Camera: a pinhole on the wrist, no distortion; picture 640 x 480 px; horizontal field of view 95.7 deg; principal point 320.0 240.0 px. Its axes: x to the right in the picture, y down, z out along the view. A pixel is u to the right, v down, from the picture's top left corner.
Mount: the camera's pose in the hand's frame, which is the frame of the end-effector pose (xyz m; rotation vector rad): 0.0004 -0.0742 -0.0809 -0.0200 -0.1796 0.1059
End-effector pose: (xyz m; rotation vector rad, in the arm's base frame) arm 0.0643 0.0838 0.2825 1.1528 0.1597 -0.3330
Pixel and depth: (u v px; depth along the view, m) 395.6 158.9 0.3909
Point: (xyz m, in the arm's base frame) 0.0313 -0.2818 0.2550
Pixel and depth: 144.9 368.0 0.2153
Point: -0.1024 0.0218 0.3836
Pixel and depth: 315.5 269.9 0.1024
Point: 0.0228 0.0470 0.2418
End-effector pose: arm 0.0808 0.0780 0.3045 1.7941 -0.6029 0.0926
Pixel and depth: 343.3 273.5 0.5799
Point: -0.0961 -0.3551 0.1276
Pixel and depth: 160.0 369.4 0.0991
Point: 0.0298 0.1058 0.2447
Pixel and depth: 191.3 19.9 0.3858
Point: 0.0047 -0.0335 -0.1908
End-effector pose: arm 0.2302 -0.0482 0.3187 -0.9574 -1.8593 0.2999
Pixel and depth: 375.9 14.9 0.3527
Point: -0.1822 -0.1890 0.3948
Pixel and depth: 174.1 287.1 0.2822
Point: 0.1053 -0.1821 0.1324
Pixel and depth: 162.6 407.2 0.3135
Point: 0.1599 -0.1254 0.0148
